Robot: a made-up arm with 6 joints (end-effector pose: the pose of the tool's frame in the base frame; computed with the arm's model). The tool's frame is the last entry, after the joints.
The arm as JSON. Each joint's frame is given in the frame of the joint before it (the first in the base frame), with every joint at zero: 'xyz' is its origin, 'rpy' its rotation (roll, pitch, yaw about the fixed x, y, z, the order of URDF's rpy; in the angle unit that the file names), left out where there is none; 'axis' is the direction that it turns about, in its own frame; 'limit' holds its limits. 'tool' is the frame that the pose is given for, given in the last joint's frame.
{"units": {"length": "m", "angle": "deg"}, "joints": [
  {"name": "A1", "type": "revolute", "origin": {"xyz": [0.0, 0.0, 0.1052]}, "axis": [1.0, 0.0, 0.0], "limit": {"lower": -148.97, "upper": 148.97}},
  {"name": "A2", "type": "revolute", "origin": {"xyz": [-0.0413, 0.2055, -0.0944]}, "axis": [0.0, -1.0, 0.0], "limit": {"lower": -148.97, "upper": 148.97}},
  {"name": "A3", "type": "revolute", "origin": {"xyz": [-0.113, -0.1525, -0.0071]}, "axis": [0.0, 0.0, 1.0], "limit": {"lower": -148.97, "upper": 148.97}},
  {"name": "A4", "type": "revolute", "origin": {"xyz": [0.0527, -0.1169, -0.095]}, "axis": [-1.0, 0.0, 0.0], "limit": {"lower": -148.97, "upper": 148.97}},
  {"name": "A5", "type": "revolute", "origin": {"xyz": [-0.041, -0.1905, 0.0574]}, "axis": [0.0, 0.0, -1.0], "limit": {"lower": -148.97, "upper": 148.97}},
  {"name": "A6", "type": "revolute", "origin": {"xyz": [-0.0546, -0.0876, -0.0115]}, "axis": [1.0, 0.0, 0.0], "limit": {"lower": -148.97, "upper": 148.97}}
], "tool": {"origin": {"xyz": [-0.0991, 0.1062, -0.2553]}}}
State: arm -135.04 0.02 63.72 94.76 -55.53 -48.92
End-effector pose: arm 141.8 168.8 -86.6 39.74 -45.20 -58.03
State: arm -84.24 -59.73 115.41 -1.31 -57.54 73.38
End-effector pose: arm 77.2 -360.9 77.5 84.54 144.29 22.42
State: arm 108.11 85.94 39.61 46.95 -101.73 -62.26
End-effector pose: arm -7.1 -258.0 -73.7 -81.94 -52.37 -2.95
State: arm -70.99 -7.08 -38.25 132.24 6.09 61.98
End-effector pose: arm -331.2 -160.5 6.4 -139.52 3.07 -44.71
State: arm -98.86 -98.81 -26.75 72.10 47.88 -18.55
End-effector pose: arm -34.7 346.7 270.2 119.46 -58.11 25.99
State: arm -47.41 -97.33 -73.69 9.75 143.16 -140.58
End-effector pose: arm 8.3 60.1 -24.8 -28.12 -29.00 73.85
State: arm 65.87 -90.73 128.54 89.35 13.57 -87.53
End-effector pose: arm 336.6 250.6 -2.8 15.14 -75.93 -6.90
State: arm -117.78 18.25 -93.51 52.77 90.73 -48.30
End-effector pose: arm -359.2 -484.0 60.8 0.79 80.80 120.76
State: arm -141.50 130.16 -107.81 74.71 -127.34 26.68
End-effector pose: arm 67.3 -485.1 470.8 -98.48 37.05 73.14
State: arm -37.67 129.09 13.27 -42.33 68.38 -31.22
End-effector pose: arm 385.8 -69.2 45.1 12.06 -80.04 12.18
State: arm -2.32 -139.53 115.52 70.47 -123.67 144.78
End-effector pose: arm 326.0 120.1 -61.2 2.51 -90.11 -79.25
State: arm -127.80 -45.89 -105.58 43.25 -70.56 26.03
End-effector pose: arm -376.5 6.8 -297.8 -89.57 -13.65 -108.48
